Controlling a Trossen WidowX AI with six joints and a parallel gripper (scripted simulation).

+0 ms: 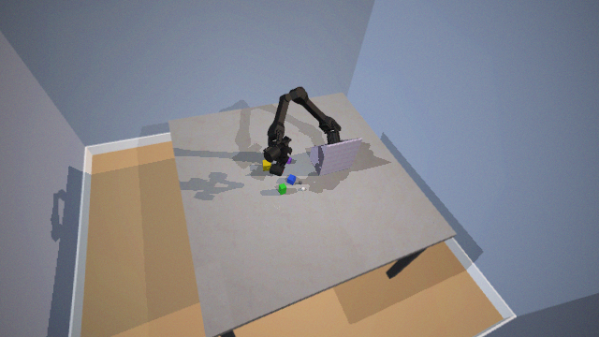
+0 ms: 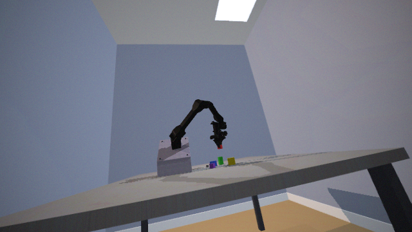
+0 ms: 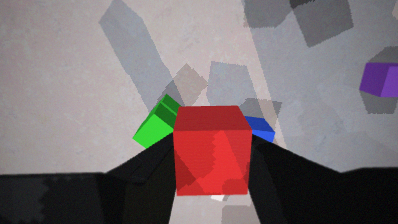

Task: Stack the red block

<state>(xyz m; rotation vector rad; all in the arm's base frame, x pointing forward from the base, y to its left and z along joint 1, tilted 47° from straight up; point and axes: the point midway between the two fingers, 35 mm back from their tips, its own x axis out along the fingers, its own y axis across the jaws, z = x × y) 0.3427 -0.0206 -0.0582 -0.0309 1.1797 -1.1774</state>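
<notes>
The blue block lies 70 mm behind my gripper tip and 110 mm below it. From my gripper tip the other things lie so: purple block 120 mm behind, 140 mm to the right, 120 mm below; red block 10 mm above; yellow block 10 mm ahead, 140 mm to the right, 110 mm below.
</notes>
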